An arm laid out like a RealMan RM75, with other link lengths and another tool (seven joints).
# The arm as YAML. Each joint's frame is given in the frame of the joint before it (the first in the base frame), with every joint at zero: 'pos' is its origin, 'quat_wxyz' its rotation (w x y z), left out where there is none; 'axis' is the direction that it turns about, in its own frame. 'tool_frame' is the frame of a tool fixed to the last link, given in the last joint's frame.
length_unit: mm
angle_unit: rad
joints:
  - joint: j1
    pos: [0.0, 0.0, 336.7]
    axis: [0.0, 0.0, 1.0]
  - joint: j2
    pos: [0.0, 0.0, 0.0]
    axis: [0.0, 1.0, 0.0]
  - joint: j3
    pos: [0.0, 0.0, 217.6]
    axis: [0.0, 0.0, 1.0]
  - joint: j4
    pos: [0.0, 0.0, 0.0]
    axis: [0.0, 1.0, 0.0]
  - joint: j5
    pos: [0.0, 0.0, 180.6]
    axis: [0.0, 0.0, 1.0]
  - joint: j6
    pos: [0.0, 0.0, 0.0]
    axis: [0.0, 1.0, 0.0]
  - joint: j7
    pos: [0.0, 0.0, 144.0]
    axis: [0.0, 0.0, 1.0]
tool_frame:
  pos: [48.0, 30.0, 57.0]
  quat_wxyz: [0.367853, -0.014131, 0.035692, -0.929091]
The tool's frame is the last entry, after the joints.
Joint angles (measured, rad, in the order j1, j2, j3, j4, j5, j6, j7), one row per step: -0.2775, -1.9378, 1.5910, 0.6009, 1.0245, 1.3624, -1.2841; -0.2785, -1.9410, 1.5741, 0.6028, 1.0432, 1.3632, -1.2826; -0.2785, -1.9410, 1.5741, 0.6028, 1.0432, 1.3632, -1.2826; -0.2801, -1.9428, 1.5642, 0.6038, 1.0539, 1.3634, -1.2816; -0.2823, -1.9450, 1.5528, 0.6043, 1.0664, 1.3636, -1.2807; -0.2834, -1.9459, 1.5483, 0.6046, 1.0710, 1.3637, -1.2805; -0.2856, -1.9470, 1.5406, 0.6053, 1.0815, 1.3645, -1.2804; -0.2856, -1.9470, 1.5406, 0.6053, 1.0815, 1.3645, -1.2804; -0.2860, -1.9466, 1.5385, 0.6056, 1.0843, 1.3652, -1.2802
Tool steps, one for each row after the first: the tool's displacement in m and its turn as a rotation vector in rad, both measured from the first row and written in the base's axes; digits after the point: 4 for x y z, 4 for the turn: -0.0002, 0.0005, -0.0001, 0.0045, 0.0066, -0.0040; -0.0002, 0.0005, -0.0001, 0.0045, 0.0066, -0.0040; -0.0002, 0.0010, -0.0002, 0.0074, 0.0106, -0.0070; -0.0002, 0.0017, -0.0003, 0.0103, 0.0152, -0.0100; -0.0001, 0.0020, -0.0003, 0.0116, 0.0167, -0.0113; 0.0000, 0.0022, -0.0006, 0.0120, 0.0211, -0.0149; 0.0000, 0.0022, -0.0006, 0.0120, 0.0211, -0.0149; -0.0001, 0.0023, -0.0005, 0.0122, 0.0227, -0.0162
